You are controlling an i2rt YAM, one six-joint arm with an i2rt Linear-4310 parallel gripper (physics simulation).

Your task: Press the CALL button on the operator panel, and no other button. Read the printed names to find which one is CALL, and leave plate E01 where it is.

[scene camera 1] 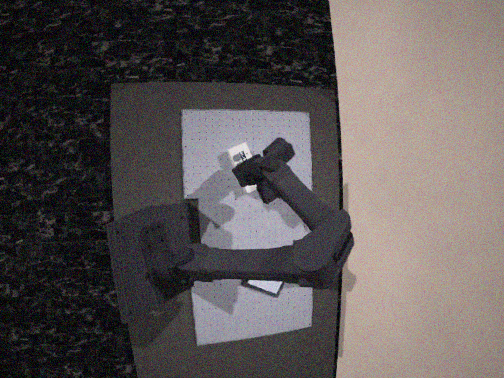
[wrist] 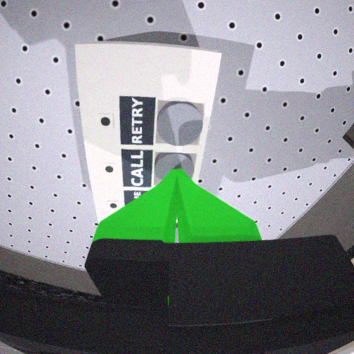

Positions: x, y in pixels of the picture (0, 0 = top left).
Labels:
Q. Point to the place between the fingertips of my gripper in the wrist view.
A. At 176, 177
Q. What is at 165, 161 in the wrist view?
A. A call button.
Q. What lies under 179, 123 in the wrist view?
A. A retry button.

